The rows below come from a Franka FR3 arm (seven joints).
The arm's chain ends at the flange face. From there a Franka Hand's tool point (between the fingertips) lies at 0.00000 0.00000 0.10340 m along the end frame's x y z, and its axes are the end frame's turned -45 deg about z.
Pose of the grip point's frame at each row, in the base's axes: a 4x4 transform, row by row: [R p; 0 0 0 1], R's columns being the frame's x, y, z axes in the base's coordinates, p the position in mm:
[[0.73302 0.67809 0.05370 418.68], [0.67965 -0.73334 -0.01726 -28.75], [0.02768 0.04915 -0.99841 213.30], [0 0 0 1]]
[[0.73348 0.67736 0.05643 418.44], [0.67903 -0.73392 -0.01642 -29.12], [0.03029 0.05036 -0.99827 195.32], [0 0 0 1]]
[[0.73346 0.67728 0.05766 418.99], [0.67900 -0.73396 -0.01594 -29.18], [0.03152 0.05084 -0.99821 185.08], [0 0 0 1]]
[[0.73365 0.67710 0.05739 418.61], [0.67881 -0.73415 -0.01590 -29.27], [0.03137 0.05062 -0.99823 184.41], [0 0 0 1]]
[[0.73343 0.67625 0.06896 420.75], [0.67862 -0.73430 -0.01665 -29.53], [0.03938 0.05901 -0.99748 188.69], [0 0 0 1]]
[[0.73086 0.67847 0.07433 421.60], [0.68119 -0.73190 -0.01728 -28.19], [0.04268 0.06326 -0.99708 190.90], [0 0 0 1]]
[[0.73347 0.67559 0.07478 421.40], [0.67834 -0.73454 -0.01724 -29.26], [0.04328 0.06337 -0.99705 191.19], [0 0 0 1]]
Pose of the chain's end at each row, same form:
[[0.99781 -0.03884 0.05370 413.13], [-0.03796 -0.99913 -0.01726 -26.97], [0.05433 0.01518 -0.99841 316.54], [0 0 0 1]]
[[0.99761 -0.03968 0.05643 412.61], [-0.03881 -0.99911 -0.01642 -27.42], [0.05703 0.01419 -0.99827 298.54], [0 0 0 1]]
[[0.99754 -0.03973 0.05766 413.03], [-0.03886 -0.99911 -0.01594 -27.53], [0.05824 0.01366 -0.99821 288.29], [0 0 0 1]]
[[0.99755 -0.03999 0.05739 412.68], [-0.03913 -0.99911 -0.01590 -27.63], [0.05798 0.01361 -0.99823 287.63], [0 0 0 1]]
[[0.99679 -0.04043 0.06896 413.62], [-0.03937 -0.99909 -0.01665 -27.81], [0.06957 0.01388 -0.99748 291.83], [0 0 0 1]]
[[0.99655 -0.03705 0.07433 413.91], [-0.03586 -0.99921 -0.01728 -26.40], [0.07491 0.01455 -0.99708 294.00], [0 0 0 1]]
[[0.99636 -0.04093 0.07478 413.67], [-0.03974 -0.99906 -0.01724 -27.48], [0.07541 0.01421 -0.99705 294.28], [0 0 0 1]]

